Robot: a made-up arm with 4 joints. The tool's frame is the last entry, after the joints. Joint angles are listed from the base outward.
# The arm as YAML. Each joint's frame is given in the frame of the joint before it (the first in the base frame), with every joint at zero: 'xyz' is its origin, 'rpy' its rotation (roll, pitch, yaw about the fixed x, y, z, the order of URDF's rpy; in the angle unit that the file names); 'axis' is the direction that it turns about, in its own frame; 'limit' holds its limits. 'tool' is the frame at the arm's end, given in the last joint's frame.
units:
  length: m
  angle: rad
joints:
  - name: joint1
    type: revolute
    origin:
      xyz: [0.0, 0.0, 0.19]
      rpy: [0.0, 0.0, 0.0]
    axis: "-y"
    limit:
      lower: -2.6
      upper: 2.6
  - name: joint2
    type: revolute
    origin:
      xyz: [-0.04, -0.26, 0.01]
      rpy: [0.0, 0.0, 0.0]
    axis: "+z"
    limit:
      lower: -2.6
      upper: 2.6
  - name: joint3
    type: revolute
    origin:
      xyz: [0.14, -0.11, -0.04]
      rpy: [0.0, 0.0, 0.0]
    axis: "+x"
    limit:
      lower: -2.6
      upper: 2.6
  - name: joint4
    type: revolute
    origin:
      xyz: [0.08, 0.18, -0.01]
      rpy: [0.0, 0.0, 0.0]
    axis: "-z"
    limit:
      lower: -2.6
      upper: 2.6
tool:
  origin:
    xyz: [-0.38, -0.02, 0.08]
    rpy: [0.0, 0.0, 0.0]
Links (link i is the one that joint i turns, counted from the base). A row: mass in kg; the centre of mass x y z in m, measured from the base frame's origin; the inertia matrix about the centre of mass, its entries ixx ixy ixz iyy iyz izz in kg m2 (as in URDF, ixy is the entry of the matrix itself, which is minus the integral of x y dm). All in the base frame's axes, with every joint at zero. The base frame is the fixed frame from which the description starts. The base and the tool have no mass.
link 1: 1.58; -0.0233 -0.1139 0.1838; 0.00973 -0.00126 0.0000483 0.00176 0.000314 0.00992
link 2: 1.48; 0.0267 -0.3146 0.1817; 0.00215 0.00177 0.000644 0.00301 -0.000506 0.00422
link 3: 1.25; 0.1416 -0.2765 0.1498; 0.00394 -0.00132 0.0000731 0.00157 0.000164 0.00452
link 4: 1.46; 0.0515 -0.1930 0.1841; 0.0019 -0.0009 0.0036 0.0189 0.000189 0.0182
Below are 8 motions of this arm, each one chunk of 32 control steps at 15 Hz.
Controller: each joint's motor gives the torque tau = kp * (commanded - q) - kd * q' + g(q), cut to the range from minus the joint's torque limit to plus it. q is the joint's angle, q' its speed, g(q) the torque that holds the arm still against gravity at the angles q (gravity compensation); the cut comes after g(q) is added. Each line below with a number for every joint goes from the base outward.
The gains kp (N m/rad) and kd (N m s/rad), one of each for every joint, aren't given. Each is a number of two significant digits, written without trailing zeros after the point. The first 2 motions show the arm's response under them.
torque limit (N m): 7.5 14 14 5.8
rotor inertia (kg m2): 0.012 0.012 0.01 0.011
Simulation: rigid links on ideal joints. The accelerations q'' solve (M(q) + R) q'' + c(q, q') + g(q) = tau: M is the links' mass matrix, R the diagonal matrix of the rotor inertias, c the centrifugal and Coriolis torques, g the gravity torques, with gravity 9.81 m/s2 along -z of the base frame. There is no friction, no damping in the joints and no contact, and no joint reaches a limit. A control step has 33 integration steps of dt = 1/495 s. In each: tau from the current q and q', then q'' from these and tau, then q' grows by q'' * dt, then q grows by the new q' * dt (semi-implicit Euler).
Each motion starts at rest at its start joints. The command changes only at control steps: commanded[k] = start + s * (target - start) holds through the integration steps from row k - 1 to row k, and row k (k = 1, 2, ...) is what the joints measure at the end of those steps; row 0 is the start. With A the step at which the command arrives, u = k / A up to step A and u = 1 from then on. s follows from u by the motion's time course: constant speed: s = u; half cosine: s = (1 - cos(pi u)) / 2; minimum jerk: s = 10 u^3 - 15 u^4 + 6 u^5; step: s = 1 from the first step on.
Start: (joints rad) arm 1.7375 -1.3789 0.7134 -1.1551
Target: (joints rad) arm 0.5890 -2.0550 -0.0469 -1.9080
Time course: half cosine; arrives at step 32
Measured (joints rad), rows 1 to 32:
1: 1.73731 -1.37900 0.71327 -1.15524
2: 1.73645 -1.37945 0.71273 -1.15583
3: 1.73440 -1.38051 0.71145 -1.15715
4: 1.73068 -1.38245 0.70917 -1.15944
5: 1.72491 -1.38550 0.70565 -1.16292
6: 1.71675 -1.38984 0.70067 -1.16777
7: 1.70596 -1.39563 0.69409 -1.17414
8: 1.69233 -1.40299 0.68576 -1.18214
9: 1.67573 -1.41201 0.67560 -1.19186
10: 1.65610 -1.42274 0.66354 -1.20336
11: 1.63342 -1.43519 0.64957 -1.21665
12: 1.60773 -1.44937 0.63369 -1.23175
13: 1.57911 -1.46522 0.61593 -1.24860
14: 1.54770 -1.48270 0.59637 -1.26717
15: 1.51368 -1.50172 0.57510 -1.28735
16: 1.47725 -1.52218 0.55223 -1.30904
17: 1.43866 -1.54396 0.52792 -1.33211
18: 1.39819 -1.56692 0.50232 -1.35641
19: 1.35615 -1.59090 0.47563 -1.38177
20: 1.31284 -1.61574 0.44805 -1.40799
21: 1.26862 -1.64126 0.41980 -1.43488
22: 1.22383 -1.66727 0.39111 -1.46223
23: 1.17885 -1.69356 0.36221 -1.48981
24: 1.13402 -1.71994 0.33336 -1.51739
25: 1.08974 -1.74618 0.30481 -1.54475
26: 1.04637 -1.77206 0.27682 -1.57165
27: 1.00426 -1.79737 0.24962 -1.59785
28: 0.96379 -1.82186 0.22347 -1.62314
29: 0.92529 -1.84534 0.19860 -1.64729
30: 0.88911 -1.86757 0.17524 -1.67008
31: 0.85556 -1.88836 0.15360 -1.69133
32: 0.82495 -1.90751 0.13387 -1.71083
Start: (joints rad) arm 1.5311 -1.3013 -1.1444 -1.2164
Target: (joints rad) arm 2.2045 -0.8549 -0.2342 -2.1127
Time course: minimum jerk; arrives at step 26
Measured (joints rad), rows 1 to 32:
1: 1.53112 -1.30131 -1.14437 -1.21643
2: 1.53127 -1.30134 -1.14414 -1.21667
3: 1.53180 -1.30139 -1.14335 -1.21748
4: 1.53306 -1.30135 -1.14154 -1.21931
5: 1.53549 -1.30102 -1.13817 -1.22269
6: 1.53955 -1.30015 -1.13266 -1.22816
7: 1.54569 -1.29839 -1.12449 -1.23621
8: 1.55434 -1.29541 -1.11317 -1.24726
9: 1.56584 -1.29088 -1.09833 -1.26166
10: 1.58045 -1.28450 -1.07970 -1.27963
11: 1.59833 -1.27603 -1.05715 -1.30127
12: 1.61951 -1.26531 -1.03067 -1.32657
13: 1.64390 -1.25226 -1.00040 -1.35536
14: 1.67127 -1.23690 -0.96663 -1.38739
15: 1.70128 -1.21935 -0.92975 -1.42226
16: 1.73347 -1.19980 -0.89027 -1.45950
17: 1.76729 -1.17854 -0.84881 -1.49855
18: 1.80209 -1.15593 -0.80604 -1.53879
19: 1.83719 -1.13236 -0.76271 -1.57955
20: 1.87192 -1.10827 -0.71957 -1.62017
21: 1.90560 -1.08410 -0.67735 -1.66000
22: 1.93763 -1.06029 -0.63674 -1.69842
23: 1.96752 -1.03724 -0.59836 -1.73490
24: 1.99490 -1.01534 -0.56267 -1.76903
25: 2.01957 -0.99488 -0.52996 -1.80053
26: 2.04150 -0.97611 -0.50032 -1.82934
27: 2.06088 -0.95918 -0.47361 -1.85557
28: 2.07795 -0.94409 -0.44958 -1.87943
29: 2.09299 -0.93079 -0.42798 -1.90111
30: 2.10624 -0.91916 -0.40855 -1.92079
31: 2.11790 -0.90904 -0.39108 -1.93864
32: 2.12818 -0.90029 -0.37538 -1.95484
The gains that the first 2 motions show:
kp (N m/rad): 3.6 2.4 3.3 3.2
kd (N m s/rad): 2.1 1.5 2.2 2.3
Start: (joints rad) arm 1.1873 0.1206 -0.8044 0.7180
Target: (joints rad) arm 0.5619 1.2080 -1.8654 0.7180
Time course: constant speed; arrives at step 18
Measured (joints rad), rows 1 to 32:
1: 1.18640 0.12330 -0.80730 0.71834
2: 1.18314 0.13081 -0.81516 0.71894
3: 1.17683 0.14352 -0.82811 0.71965
4: 1.16730 0.16128 -0.84581 0.72036
5: 1.15470 0.18378 -0.86785 0.72103
6: 1.13927 0.21061 -0.89380 0.72164
7: 1.12127 0.24136 -0.92324 0.72219
8: 1.10096 0.27559 -0.95583 0.72266
9: 1.07860 0.31291 -0.99122 0.72304
10: 1.05440 0.35293 -1.02912 0.72332
11: 1.02857 0.39532 -1.06925 0.72350
12: 1.00127 0.43975 -1.11137 0.72356
13: 0.97269 0.48596 -1.15527 0.72350
14: 0.94297 0.53367 -1.20076 0.72331
15: 0.91226 0.58266 -1.24766 0.72299
16: 0.88071 0.63272 -1.29581 0.72254
17: 0.84844 0.68369 -1.34508 0.72198
18: 0.81560 0.73540 -1.39535 0.72130
19: 0.78440 0.78443 -1.44223 0.72046
20: 0.75630 0.82908 -1.48385 0.71965
21: 0.73145 0.86945 -1.52080 0.71896
22: 0.70966 0.90586 -1.55375 0.71841
23: 0.69065 0.93865 -1.58330 0.71801
24: 0.67413 0.96812 -1.60988 0.71774
25: 0.65980 0.99456 -1.63387 0.71757
26: 0.64739 1.01824 -1.65555 0.71748
27: 0.63664 1.03942 -1.67520 0.71746
28: 0.62733 1.05835 -1.69300 0.71747
29: 0.61927 1.07523 -1.70916 0.71752
30: 0.61228 1.09028 -1.72383 0.71759
31: 0.60622 1.10368 -1.73714 0.71767
32: 0.60095 1.11559 -1.74923 0.71776

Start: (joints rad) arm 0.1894 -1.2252 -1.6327 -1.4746
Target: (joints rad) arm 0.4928 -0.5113 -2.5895 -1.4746
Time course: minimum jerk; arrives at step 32
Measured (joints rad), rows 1 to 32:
1: 0.18941 -1.22519 -1.63272 -1.47460
2: 0.18946 -1.22513 -1.63291 -1.47460
3: 0.18964 -1.22489 -1.63350 -1.47458
4: 0.19004 -1.22428 -1.63484 -1.47456
5: 0.19077 -1.22309 -1.63730 -1.47452
6: 0.19195 -1.22102 -1.64126 -1.47447
7: 0.19371 -1.21779 -1.64708 -1.47440
8: 0.19617 -1.21311 -1.65512 -1.47432
9: 0.19943 -1.20672 -1.66567 -1.47424
10: 0.20360 -1.19838 -1.67896 -1.47415
11: 0.20874 -1.18790 -1.69516 -1.47408
12: 0.21490 -1.17514 -1.71437 -1.47401
13: 0.22210 -1.16002 -1.73662 -1.47397
14: 0.23033 -1.14252 -1.76186 -1.47395
15: 0.23956 -1.12268 -1.78997 -1.47397
16: 0.24973 -1.10059 -1.82074 -1.47401
17: 0.26075 -1.07640 -1.85393 -1.47408
18: 0.27251 -1.05031 -1.88921 -1.47419
19: 0.28490 -1.02257 -1.92622 -1.47432
20: 0.29776 -0.99346 -1.96454 -1.47448
21: 0.31094 -0.96328 -2.00374 -1.47465
22: 0.32430 -0.93237 -2.04336 -1.47484
23: 0.33767 -0.90107 -2.08292 -1.47504
24: 0.35089 -0.86974 -2.12195 -1.47524
25: 0.36380 -0.83874 -2.16002 -1.47543
26: 0.37627 -0.80841 -2.19669 -1.47562
27: 0.38816 -0.77909 -2.23160 -1.47580
28: 0.39936 -0.75109 -2.26443 -1.47597
29: 0.40977 -0.72467 -2.29495 -1.47612
30: 0.41934 -0.70005 -2.32299 -1.47626
31: 0.42803 -0.67740 -2.34852 -1.47637
32: 0.43584 -0.65680 -2.37162 -1.47646

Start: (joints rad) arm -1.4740 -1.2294 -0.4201 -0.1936
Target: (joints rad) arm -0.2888 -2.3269 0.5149 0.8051
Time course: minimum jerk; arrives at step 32
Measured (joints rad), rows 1 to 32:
1: -1.47397 -1.22942 -0.42008 -0.19358
2: -1.47375 -1.22959 -0.41994 -0.19344
3: -1.47302 -1.23016 -0.41947 -0.19294
4: -1.47133 -1.23149 -0.41835 -0.19180
5: -1.46819 -1.23402 -0.41624 -0.18965
6: -1.46307 -1.23819 -0.41276 -0.18612
7: -1.45548 -1.24445 -0.40756 -0.18082
8: -1.44493 -1.25319 -0.40027 -0.17341
9: -1.43101 -1.26479 -0.39061 -0.16355
10: -1.41342 -1.27951 -0.37833 -0.15098
11: -1.39190 -1.29756 -0.36325 -0.13549
12: -1.36632 -1.31905 -0.34524 -0.11693
13: -1.33667 -1.34400 -0.32429 -0.09523
14: -1.30302 -1.37236 -0.30041 -0.07037
15: -1.26558 -1.40397 -0.27372 -0.04243
16: -1.22464 -1.43862 -0.24438 -0.01157
17: -1.18060 -1.47604 -0.21265 0.02199
18: -1.13395 -1.51588 -0.17880 0.05797
19: -1.08523 -1.55777 -0.14316 0.09600
20: -1.03504 -1.60130 -0.10612 0.13566
21: -0.98399 -1.64603 -0.06805 0.17649
22: -0.93272 -1.69150 -0.02938 0.21799
23: -0.88184 -1.73724 0.00948 0.25964
24: -0.83193 -1.78278 0.04811 0.30090
25: -0.78354 -1.82767 0.08608 0.34127
26: -0.73713 -1.87145 0.12299 0.38028
27: -0.69314 -1.91371 0.15846 0.41751
28: -0.65191 -1.95405 0.19215 0.45258
29: -0.61370 -1.99213 0.22377 0.48524
30: -0.57867 -2.02767 0.25308 0.51531
31: -0.54687 -2.06047 0.27997 0.54272
32: -0.51824 -2.09042 0.30440 0.56756

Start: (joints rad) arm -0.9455 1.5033 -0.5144 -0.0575
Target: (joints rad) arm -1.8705 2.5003 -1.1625 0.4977
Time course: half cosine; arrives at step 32
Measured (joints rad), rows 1 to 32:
1: -0.94568 1.50337 -0.51455 -0.05743
2: -0.94641 1.50377 -0.51514 -0.05709
3: -0.94809 1.50486 -0.51646 -0.05629
4: -0.95107 1.50705 -0.51874 -0.05481
5: -0.95567 1.51071 -0.52216 -0.05249
6: -0.96216 1.51618 -0.52688 -0.04919
7: -0.97075 1.52375 -0.53302 -0.04478
8: -0.98162 1.53363 -0.54069 -0.03917
9: -0.99486 1.54601 -0.54995 -0.03229
10: -1.01055 1.56100 -0.56084 -0.02409
11: -1.02870 1.57867 -0.57337 -0.01455
12: -1.04929 1.59902 -0.58754 -0.00366
13: -1.07225 1.62203 -0.60329 0.00856
14: -1.09747 1.64762 -0.62057 0.02205
15: -1.12482 1.67568 -0.63927 0.03678
16: -1.15412 1.70605 -0.65927 0.05264
17: -1.18517 1.73855 -0.68044 0.06956
18: -1.21774 1.77296 -0.70262 0.08741
19: -1.25159 1.80904 -0.72562 0.10607
20: -1.28646 1.84649 -0.74926 0.12540
21: -1.32206 1.88504 -0.77334 0.14526
22: -1.35811 1.92435 -0.79765 0.16548
23: -1.39431 1.96410 -0.82197 0.18590
24: -1.43037 2.00394 -0.84610 0.20636
25: -1.46599 2.04352 -0.86982 0.22668
26: -1.50087 2.08247 -0.89293 0.24670
27: -1.53473 2.12044 -0.91523 0.26625
28: -1.56728 2.15706 -0.93653 0.28516
29: -1.59827 2.19201 -0.95664 0.30328
30: -1.62742 2.22495 -0.97539 0.32045
31: -1.65449 2.25557 -0.99263 0.33652
32: -1.67925 2.28360 -1.00821 0.35135

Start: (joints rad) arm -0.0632 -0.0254 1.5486 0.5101
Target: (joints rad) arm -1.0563 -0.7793 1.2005 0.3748
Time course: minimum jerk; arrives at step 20
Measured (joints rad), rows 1 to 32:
1: -0.06326 -0.02545 1.54857 0.51008
2: -0.06377 -0.02587 1.54832 0.50994
3: -0.06555 -0.02730 1.54753 0.50953
4: -0.06970 -0.03057 1.54580 0.50867
5: -0.07748 -0.03660 1.54274 0.50723
6: -0.09007 -0.04623 1.53802 0.50509
7: -0.10848 -0.06014 1.53142 0.50217
8: -0.13340 -0.07879 1.52281 0.49843
9: -0.16518 -0.10235 1.51218 0.49391
10: -0.20378 -0.13073 1.49962 0.48866
11: -0.24873 -0.16353 1.48531 0.48280
12: -0.29918 -0.20011 1.46949 0.47650
13: -0.35392 -0.23960 1.45247 0.46994
14: -0.41150 -0.28097 1.43458 0.46332
15: -0.47028 -0.32308 1.41622 0.45684
16: -0.52857 -0.36478 1.39778 0.45066
17: -0.58477 -0.40500 1.37968 0.44492
18: -0.63750 -0.44281 1.36229 0.43969
19: -0.68574 -0.47755 1.34597 0.43499
20: -0.72900 -0.50892 1.33091 0.43073
21: -0.76738 -0.53701 1.31721 0.42681
22: -0.80130 -0.56215 1.30483 0.42313
23: -0.83124 -0.58467 1.29370 0.41967
24: -0.85764 -0.60487 1.28372 0.41641
25: -0.88093 -0.62299 1.27478 0.41335
26: -0.90147 -0.63926 1.26680 0.41047
27: -0.91958 -0.65387 1.25967 0.40777
28: -0.93555 -0.66698 1.25332 0.40524
29: -0.94964 -0.67874 1.24765 0.40289
30: -0.96207 -0.68930 1.24259 0.40069
31: -0.97304 -0.69877 1.23809 0.39865
32: -0.98272 -0.70725 1.23407 0.39675

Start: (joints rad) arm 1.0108 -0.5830 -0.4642 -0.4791
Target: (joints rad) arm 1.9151 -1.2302 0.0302 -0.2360
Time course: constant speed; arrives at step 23
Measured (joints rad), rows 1 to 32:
1: 1.01339 -0.58461 -0.46310 -0.47841
2: 1.01990 -0.58878 -0.46011 -0.47682
3: 1.03014 -0.59545 -0.45526 -0.47442
4: 1.04373 -0.60438 -0.44873 -0.47127
5: 1.06030 -0.61534 -0.44068 -0.46744
6: 1.07951 -0.62811 -0.43125 -0.46300
7: 1.10105 -0.64248 -0.42059 -0.45800
8: 1.12467 -0.65828 -0.40883 -0.45249
9: 1.15013 -0.67536 -0.39607 -0.44652
10: 1.17720 -0.69357 -0.38241 -0.44013
11: 1.20570 -0.71280 -0.36794 -0.43335
12: 1.23548 -0.73294 -0.35275 -0.42623
13: 1.26636 -0.75389 -0.33691 -0.41878
14: 1.29824 -0.77556 -0.32048 -0.41105
15: 1.33099 -0.79788 -0.30353 -0.40305
16: 1.36450 -0.82079 -0.28610 -0.39481
17: 1.39869 -0.84422 -0.26824 -0.38635
18: 1.43347 -0.86812 -0.25001 -0.37769
19: 1.46878 -0.89244 -0.23143 -0.36885
20: 1.50456 -0.91714 -0.21254 -0.35985
21: 1.54073 -0.94218 -0.19337 -0.35069
22: 1.57726 -0.96753 -0.17396 -0.34139
23: 1.61411 -0.99316 -0.15432 -0.33197
24: 1.64806 -1.01754 -0.13551 -0.32317
25: 1.67821 -1.03984 -0.11850 -0.31520
26: 1.70490 -1.06002 -0.10325 -0.30798
27: 1.72852 -1.07821 -0.08960 -0.30142
28: 1.74945 -1.09457 -0.07736 -0.29547
29: 1.76800 -1.10924 -0.06640 -0.29007
30: 1.78445 -1.12238 -0.05657 -0.28517
31: 1.79904 -1.13415 -0.04775 -0.28071
32: 1.81200 -1.14466 -0.03984 -0.27666

